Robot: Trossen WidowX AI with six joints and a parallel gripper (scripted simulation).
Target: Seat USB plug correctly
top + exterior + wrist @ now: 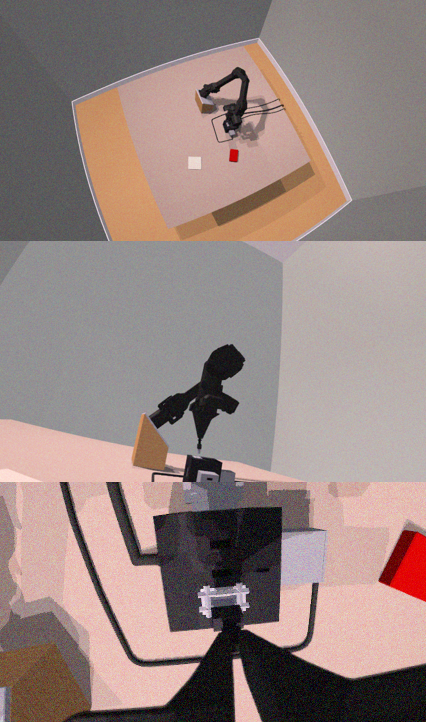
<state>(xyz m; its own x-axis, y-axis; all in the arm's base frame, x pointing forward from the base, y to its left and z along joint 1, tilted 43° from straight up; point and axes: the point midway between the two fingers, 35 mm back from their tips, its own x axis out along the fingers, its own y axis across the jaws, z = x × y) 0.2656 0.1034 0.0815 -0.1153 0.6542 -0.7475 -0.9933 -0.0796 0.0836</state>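
Now: gripper tip 2 cm above the USB plug. The rest, counted from my gripper tip: red block (24 cm ahead, 2 cm to the right, 11 cm below); then USB socket (5 cm below); then white block (21 cm ahead, 32 cm to the right, 12 cm below).
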